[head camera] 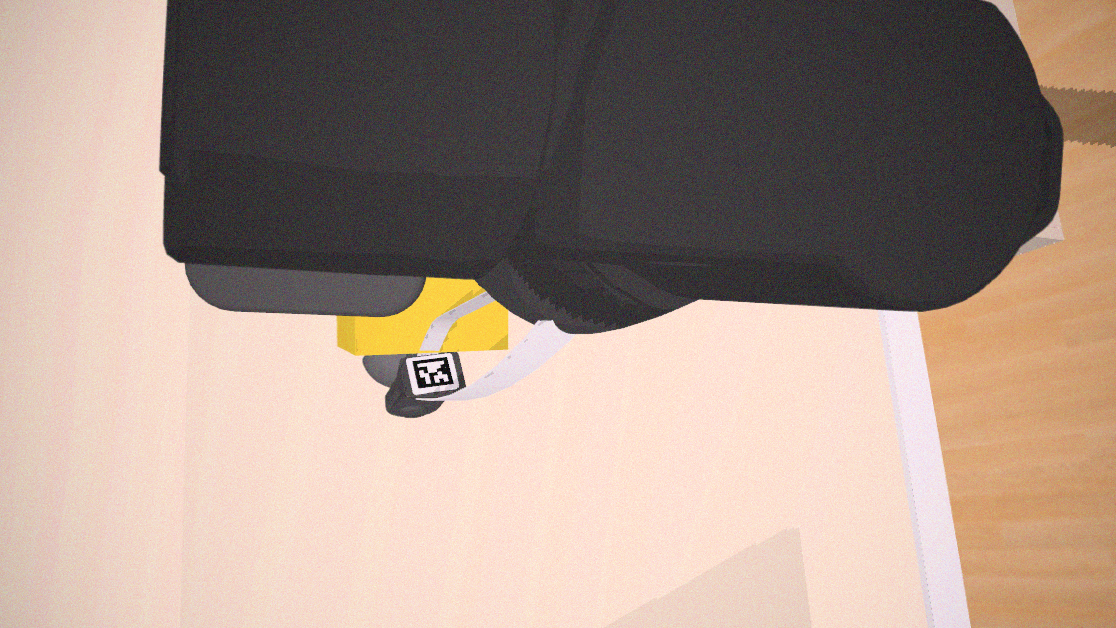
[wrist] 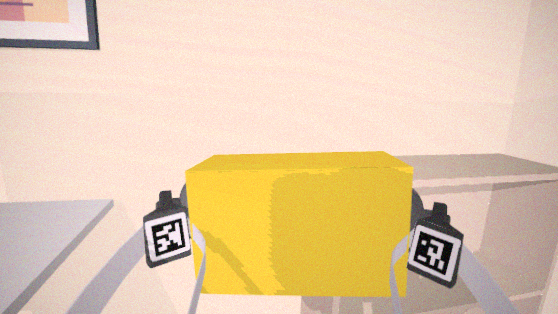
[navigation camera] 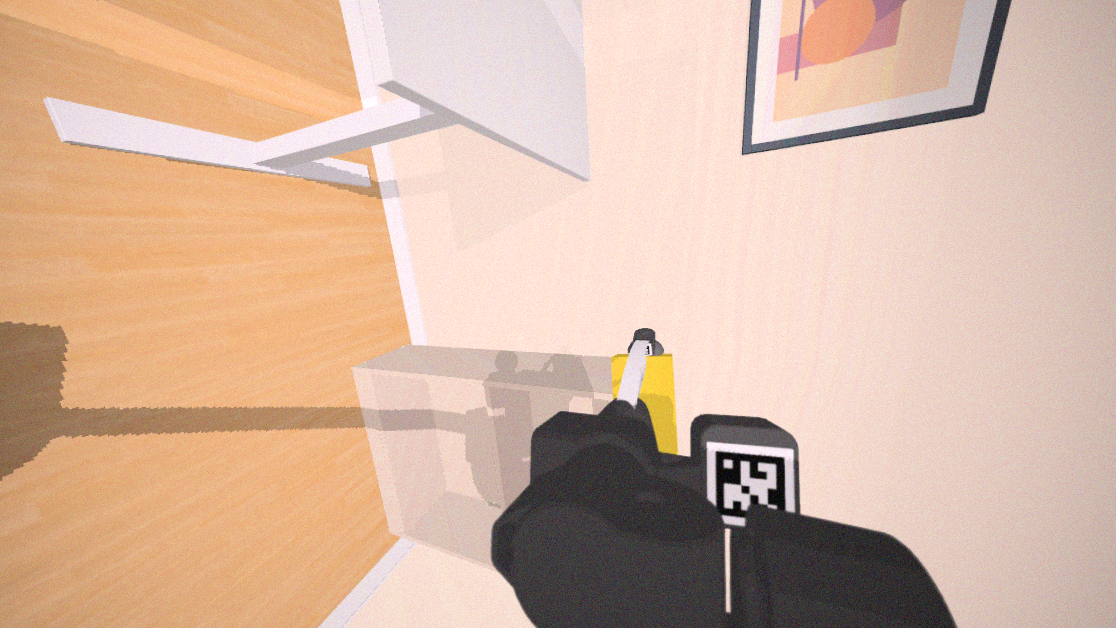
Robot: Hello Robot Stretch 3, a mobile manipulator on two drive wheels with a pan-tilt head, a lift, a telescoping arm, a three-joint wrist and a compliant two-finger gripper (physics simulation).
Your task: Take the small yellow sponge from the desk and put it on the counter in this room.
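Frame: origin at the robot's base, x left, y ahead, z down, level; centimetres.
Seen in the pictures: gripper, fingertip midpoint: [wrist: 298,202] [navigation camera: 646,396].
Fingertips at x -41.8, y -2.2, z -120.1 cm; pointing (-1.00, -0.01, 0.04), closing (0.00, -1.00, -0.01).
A point is followed by its place in that frame.
The small yellow sponge [head camera: 476,334] @[x -36.9, y 2.1, z -118.4 cm] [navigation camera: 661,390] @[x -37.1, y -0.4, z -122.2 cm] [wrist: 300,225] @[x -37.0, y -2.3, z -120.9 cm] is held off the floor, near a pale wall. My gripper [wrist: 298,202] @[x -41.8, y -2.2, z -120.1 cm] is shut on it, with a fingertip pressed to each short side in the wrist view. In the head and navigation views the dark wrist covers part of the sponge, and one fingertip shows at its end. The desk [navigation camera: 507,78] @[x -49.3, y 48.3, z -95.1 cm] [wrist: 40,245] @[x -72.9, y 50.3, z -95.1 cm] shows as a pale grey top, at the upper middle of the navigation view and the lower left of the wrist view, apart from the sponge. I cannot make out a surface that is surely the counter.
A low, pale beige shelf unit [navigation camera: 437,359] @[x -104.1, y -9.2, z -31.3 cm] [wrist: 475,164] @[x -117.6, y -59.5, z -106.1 cm] stands against the wall, partly behind the gripper in the navigation view. A white desk leg and foot [navigation camera: 156,136] extend over the wooden floor [navigation camera: 234,273] @[x -54.8, y 18.8, z -0.1 cm] [head camera: 1030,406] @[x -95.0, y 14.2, z 0.0 cm]. A framed picture [navigation camera: 866,124] @[x -101.4, y 55.8, z -162.9 cm] [wrist: 50,44] @[x -98.6, y 65.0, z -138.3 cm] hangs on the wall.
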